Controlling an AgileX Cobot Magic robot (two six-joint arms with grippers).
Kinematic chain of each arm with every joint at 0, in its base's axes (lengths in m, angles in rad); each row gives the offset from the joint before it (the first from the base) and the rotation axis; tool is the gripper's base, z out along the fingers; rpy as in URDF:
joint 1: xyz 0 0 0.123 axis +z
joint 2: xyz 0 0 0 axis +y
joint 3: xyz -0.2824 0 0.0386 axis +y
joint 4: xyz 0.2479 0 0.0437 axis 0.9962 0 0.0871
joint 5: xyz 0 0 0 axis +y
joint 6: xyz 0.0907 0 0.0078 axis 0.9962 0 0.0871
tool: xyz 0 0 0 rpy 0 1.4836 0
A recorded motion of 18 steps. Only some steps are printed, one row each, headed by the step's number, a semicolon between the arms.
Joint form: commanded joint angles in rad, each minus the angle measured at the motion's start. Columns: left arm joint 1, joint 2, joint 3, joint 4, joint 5, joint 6; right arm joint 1, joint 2, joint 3, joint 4, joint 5, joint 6.
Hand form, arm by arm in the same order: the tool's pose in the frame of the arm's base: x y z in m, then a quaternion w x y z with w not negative. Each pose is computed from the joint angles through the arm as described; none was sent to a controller.
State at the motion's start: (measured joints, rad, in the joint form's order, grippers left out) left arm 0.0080 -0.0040 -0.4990 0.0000 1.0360 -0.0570; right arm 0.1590 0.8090 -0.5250 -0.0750 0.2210 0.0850
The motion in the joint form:
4: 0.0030 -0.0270 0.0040 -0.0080 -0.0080 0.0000; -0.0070 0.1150 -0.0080 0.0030 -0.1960 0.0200
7: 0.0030 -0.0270 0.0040 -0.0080 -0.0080 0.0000; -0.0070 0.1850 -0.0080 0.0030 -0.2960 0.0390
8: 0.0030 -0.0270 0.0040 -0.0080 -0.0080 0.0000; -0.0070 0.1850 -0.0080 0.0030 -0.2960 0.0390
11: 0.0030 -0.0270 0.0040 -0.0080 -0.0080 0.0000; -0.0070 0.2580 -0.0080 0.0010 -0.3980 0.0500
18: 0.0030 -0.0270 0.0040 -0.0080 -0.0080 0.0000; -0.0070 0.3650 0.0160 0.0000 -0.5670 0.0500
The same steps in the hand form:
4: -0.0077 -0.0007 0.2783 0.54611 -0.02833 0.83707 -0.01656; 0.1904 0.0290 0.2880 0.57945 -0.04783 0.81187 0.05302
7: -0.0077 -0.0007 0.2783 0.54611 -0.02833 0.83707 -0.01656; 0.2043 0.0318 0.2827 0.59059 -0.04173 0.80345 0.06269
8: -0.0077 -0.0007 0.2783 0.54611 -0.02833 0.83707 -0.01656; 0.2043 0.0318 0.2827 0.59059 -0.04173 0.80345 0.06269
11: -0.0077 -0.0007 0.2783 0.54611 -0.02833 0.83707 -0.01656; 0.2181 0.0346 0.2760 0.60136 -0.03968 0.79493 0.06985
18: -0.0077 -0.0007 0.2783 0.54611 -0.02833 0.83707 -0.01656; 0.2339 0.0382 0.2587 0.61548 -0.04221 0.78325 0.07689

